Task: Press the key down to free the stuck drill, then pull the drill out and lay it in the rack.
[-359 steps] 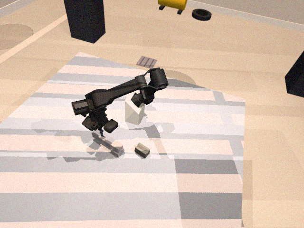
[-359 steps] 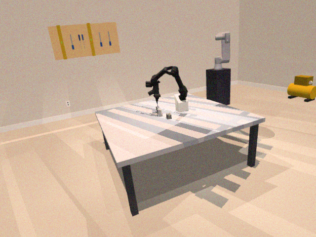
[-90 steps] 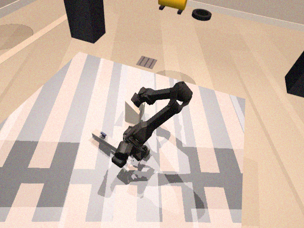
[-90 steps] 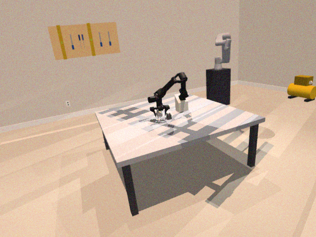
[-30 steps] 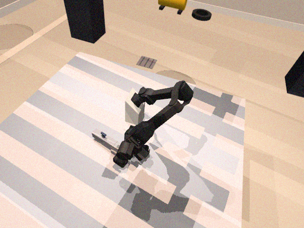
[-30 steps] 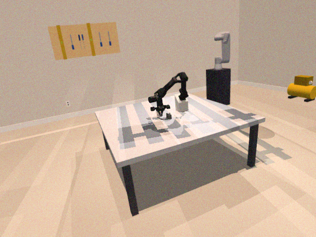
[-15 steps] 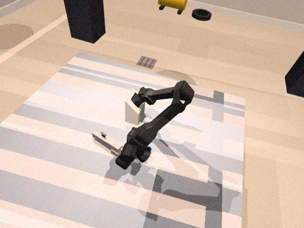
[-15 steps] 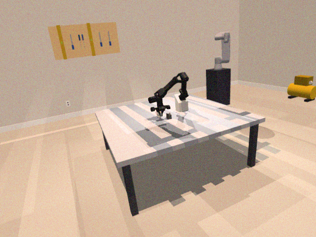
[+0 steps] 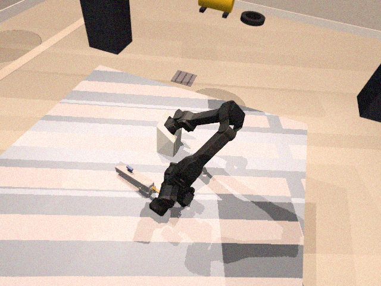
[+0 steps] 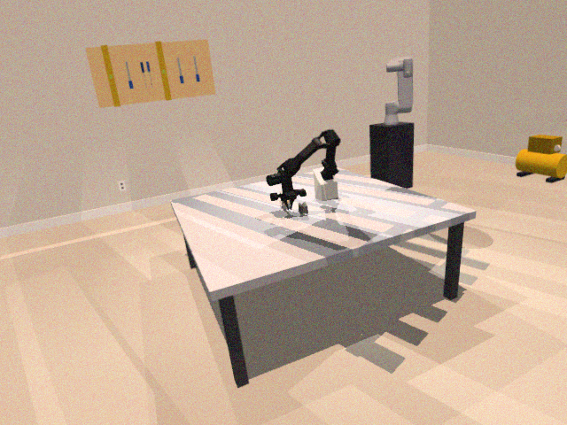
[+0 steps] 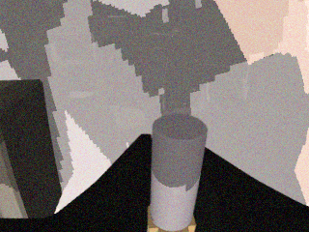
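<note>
Now: the dark grey block 8 cm behind my gripper tip and 1 cm to the left of it. The rest, counted from my gripper tip: pale grey fixture block 5 cm behind, 17 cm to the right, 1 cm above; then small blue key 6 cm behind, 20 cm to the right, 3 cm above; then drill 1 cm behind, 4 cm to the right, 3 cm above.
</note>
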